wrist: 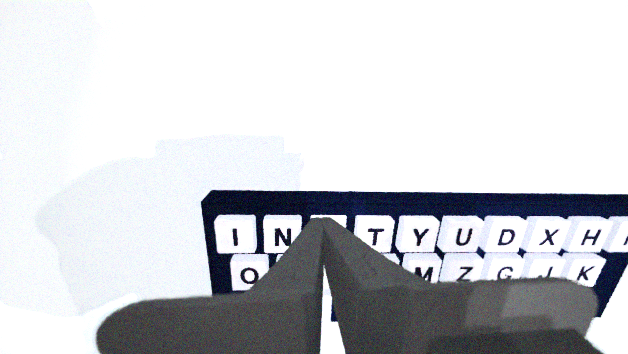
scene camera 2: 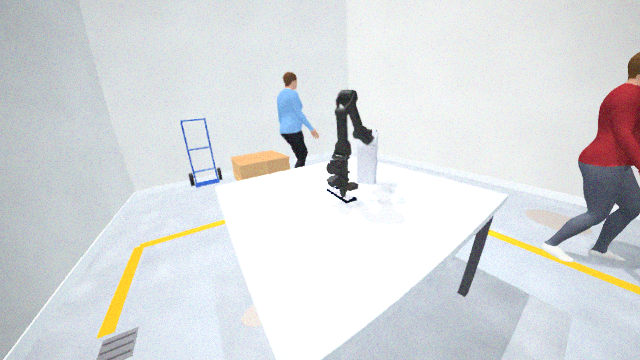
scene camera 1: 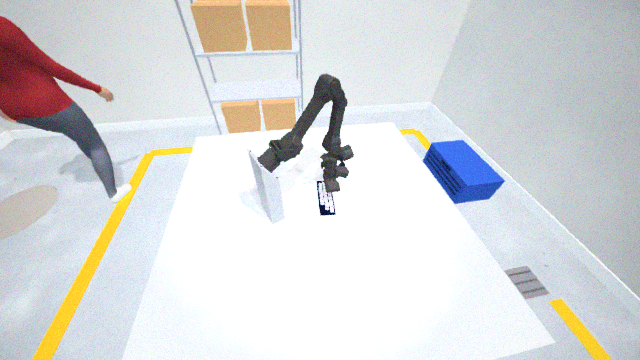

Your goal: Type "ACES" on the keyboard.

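Seen in the pictures: gripper, between the fingertips: [wrist: 320,226] [scene camera 2: 342,197]; arm's base, origin of its link: [scene camera 2: 367,138] [scene camera 1: 264,165].
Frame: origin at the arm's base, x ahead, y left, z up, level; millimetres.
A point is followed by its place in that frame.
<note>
A dark blue keyboard [scene camera 1: 327,211] {x 237, y 57, z -272 mm} [scene camera 2: 353,199] {x 165, y 234, z -274 mm} [wrist: 400,198] {x 235, y 170, z -274 mm} with white keys lies flat on the table. In the wrist view its top row shows the I key [wrist: 235,235] {x 199, y 233, z -267 mm}, the N key [wrist: 281,235] {x 205, y 215, z -267 mm}, a mostly covered key [wrist: 340,223] {x 217, y 192, z -271 mm}, then the T key [wrist: 375,235] {x 218, y 177, z -267 mm} and several more. My gripper [scene camera 1: 332,190] {x 212, y 200, z -272 mm} [scene camera 2: 343,195] {x 212, y 200, z -272 mm} [wrist: 320,226] {x 212, y 200, z -272 mm} is shut and empty, pointing down. Its tips are over the covered key between N and T, hiding that key's letter; I cannot tell whether they touch it. The C, E and S keys cannot be made out; the fingers hide much of the lower rows.
The white table [scene camera 1: 320,300] {x 294, y -306, z -283 mm} [scene camera 2: 340,260] {x 336, y 642, z -283 mm} carries a pale upright panel [scene camera 1: 268,192] {x 29, y -57, z -79 mm} [scene camera 2: 367,162] {x 10, y 27, z -140 mm} beside the arm's base. A person in red [scene camera 1: 32,75] [scene camera 2: 617,125], a person in blue [scene camera 2: 290,112] and a blue box [scene camera 1: 465,167] are off the table.
</note>
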